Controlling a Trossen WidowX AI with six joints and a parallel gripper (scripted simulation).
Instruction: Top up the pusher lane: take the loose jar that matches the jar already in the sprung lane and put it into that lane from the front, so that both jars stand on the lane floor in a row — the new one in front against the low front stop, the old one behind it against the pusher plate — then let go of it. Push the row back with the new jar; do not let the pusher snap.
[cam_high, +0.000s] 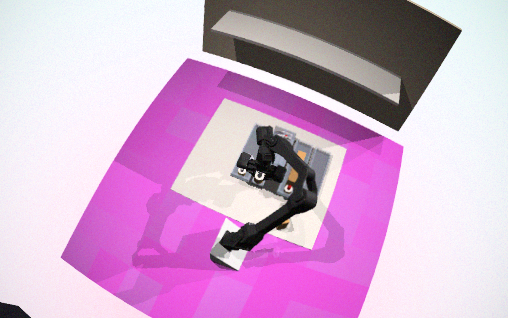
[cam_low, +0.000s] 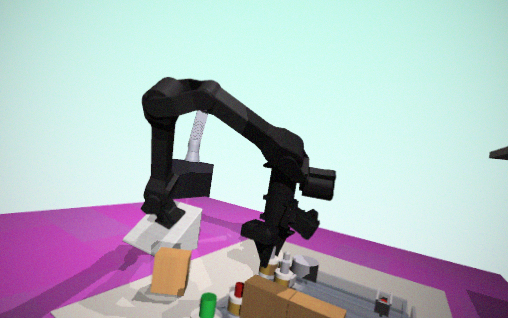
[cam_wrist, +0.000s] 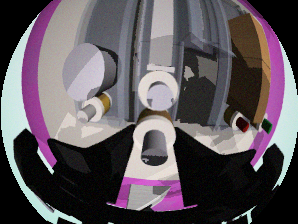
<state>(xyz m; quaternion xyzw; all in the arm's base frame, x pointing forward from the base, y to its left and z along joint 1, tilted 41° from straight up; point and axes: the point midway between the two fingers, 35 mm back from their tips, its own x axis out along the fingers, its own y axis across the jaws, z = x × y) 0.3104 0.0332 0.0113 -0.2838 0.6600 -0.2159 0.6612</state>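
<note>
Now: gripper tip 80 mm to the right of the grey cylinder, 50 mm short of it and 20 mm above it. From my gripper tip the other things lie so: grey lane unit 160 mm ahead, 30 mm below, 10 mm to the right; pusher plate 150 mm ahead, 20 mm to the right.
</note>
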